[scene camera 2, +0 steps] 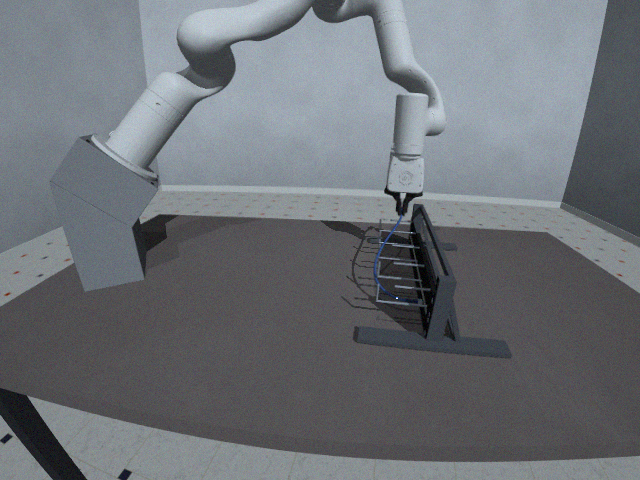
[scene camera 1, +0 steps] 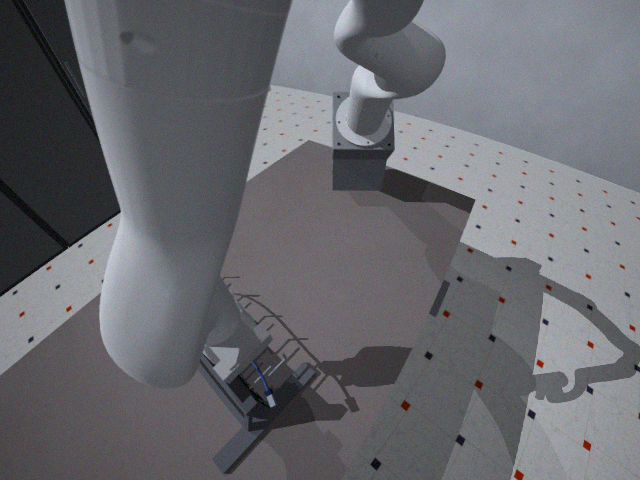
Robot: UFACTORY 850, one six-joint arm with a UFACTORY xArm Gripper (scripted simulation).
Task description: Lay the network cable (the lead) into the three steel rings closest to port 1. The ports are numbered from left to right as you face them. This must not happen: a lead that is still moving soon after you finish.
Labels:
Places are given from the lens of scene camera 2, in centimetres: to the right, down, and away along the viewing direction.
dark patch panel point(scene camera 2: 438, 307): 21, 12, 51

